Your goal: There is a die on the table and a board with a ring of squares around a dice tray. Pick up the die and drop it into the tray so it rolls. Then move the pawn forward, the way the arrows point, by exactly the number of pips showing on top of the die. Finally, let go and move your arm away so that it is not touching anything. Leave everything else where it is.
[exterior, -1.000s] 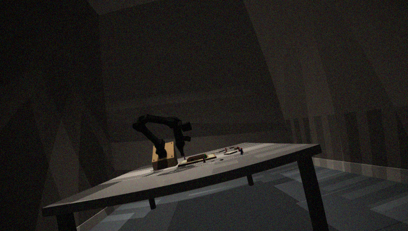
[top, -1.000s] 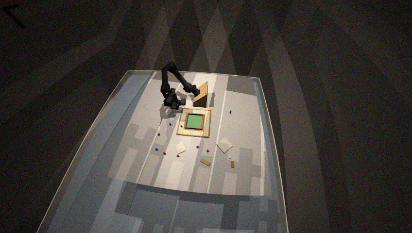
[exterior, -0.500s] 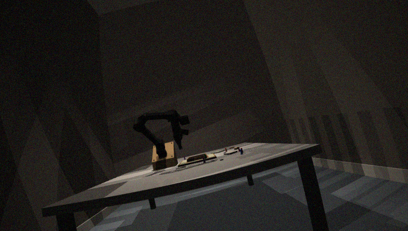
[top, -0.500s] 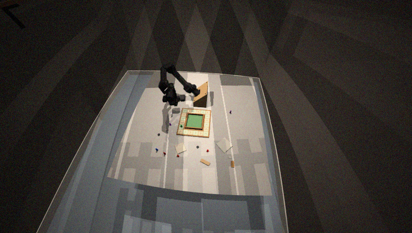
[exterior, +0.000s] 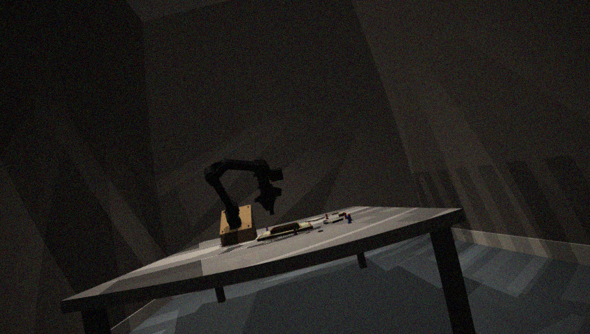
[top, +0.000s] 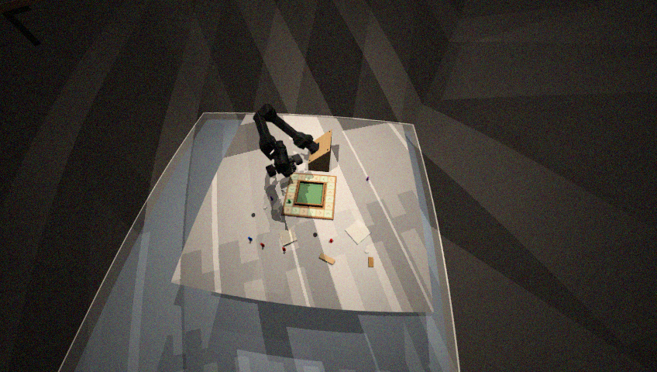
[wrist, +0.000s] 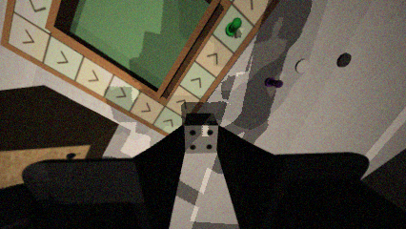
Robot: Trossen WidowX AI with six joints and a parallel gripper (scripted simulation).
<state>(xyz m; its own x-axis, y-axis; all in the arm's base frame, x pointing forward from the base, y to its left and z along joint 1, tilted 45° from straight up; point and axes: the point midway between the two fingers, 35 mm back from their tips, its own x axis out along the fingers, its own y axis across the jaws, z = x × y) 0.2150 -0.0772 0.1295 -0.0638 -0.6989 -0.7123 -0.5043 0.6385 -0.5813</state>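
The green pawn is 110 mm ahead of my gripper tip, 10 mm to the left of it and 100 mm below it. The rest, counted from my gripper tip: green dice tray (60 mm ahead, 130 mm to the left, 120 mm below); flat pale card (280 mm ahead, 390 mm to the left, 120 mm below); white die (right at my gripper tip).
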